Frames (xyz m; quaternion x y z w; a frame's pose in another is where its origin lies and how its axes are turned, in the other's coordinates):
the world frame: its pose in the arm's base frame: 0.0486 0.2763 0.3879 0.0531 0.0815 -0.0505 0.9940
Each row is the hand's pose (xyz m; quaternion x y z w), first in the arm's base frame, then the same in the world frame.
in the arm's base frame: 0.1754 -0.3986 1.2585 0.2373 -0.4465 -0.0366 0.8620
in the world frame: 0.0407 -0.5691 0.9508 0.2156 -0.5040 0.0502 0.8348
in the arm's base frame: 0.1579 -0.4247 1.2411 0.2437 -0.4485 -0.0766 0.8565
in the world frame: 0.0288 -0.5985 0.9339 0.2256 -0.5074 0.0108 0.8316
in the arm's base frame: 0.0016 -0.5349 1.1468 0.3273 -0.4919 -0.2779 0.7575
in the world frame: -0.0987 -0.7338 0.8295 0.3326 -0.5489 -0.1852 0.7442
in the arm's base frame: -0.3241 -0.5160 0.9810 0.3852 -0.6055 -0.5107 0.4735
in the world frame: -0.3924 -0.7667 0.6136 0.4299 -0.6481 -0.4202 0.4675
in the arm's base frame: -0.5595 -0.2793 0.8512 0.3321 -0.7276 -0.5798 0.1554
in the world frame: -0.6235 -0.5709 0.4225 0.4058 -0.7499 -0.5028 0.1421
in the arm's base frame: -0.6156 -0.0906 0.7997 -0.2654 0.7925 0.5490 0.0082
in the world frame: -0.6873 -0.3953 0.3417 -0.3490 0.8028 0.4824 0.0309
